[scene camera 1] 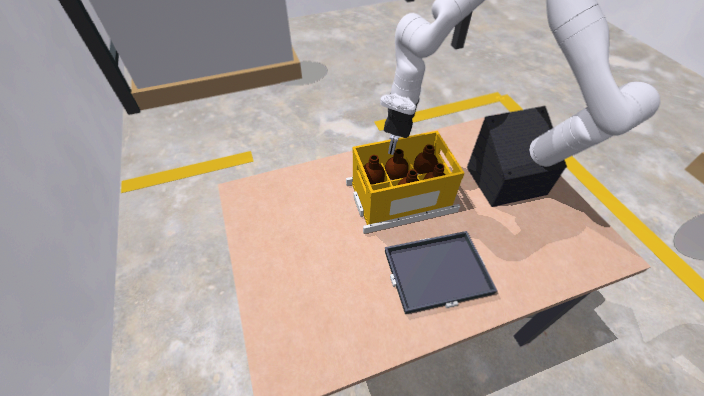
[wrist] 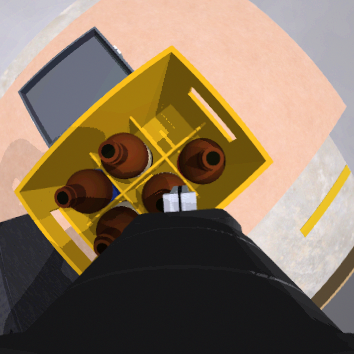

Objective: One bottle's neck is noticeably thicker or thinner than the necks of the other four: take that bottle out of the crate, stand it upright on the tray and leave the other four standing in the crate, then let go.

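Places are measured from the arm's base along level axes (x ahead, y left, z up), in centimetres.
Pixels of known places: gripper, fingertip midpoint: (scene camera 1: 391,151) (wrist: 180,194); arm's base, origin of the base link: (scene camera 1: 544,151).
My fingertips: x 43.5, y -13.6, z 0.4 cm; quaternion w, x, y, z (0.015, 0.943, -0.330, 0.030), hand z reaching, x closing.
For each thing: its top centre in the pictures, then the offset to it from my fingertips. "*": a spot on its surface instead. Level surfaces: height alone.
- yellow crate, middle of its top: (wrist: 130,177) (scene camera 1: 406,159) dx -2.6, dy +5.2, dz +1.0 cm
- left bottle, middle of its top: (wrist: 212,157) (scene camera 1: 374,157) dx +5.7, dy +0.5, dz -0.2 cm
- tray, surface spot: (wrist: 82,82) * dx +0.0, dy +32.0, dz -16.0 cm
- crate's front left compartment, surface spot: (wrist: 167,125) * dx +7.0, dy +10.1, dz -15.7 cm
- table, its level: dz -16.5 cm
Five brown bottles stand in the yellow crate (scene camera 1: 415,202) (wrist: 222,117). The back row holds a left bottle (scene camera 1: 374,172) (wrist: 197,167), a middle bottle (scene camera 1: 397,167) (wrist: 160,185) and a right bottle (scene camera 1: 425,162) (wrist: 117,222). The front row holds a middle bottle (scene camera 1: 411,177) (wrist: 132,157) and a right bottle (scene camera 1: 438,171) (wrist: 92,190). Which neck differs is unclear. My gripper (scene camera 1: 392,150) (wrist: 180,194) is shut and empty, close to the back middle bottle's neck, partly hiding it in the wrist view. The tray (scene camera 1: 442,272) (wrist: 82,82) bears no bottle.
The crate's front left compartment (wrist: 167,125) is empty. Pale rails (scene camera 1: 412,220) edge the crate on the table (scene camera 1: 300,260) (wrist: 280,100). A black block (scene camera 1: 515,155) (wrist: 25,270) stands to the crate's right in the scene view, beside the arm.
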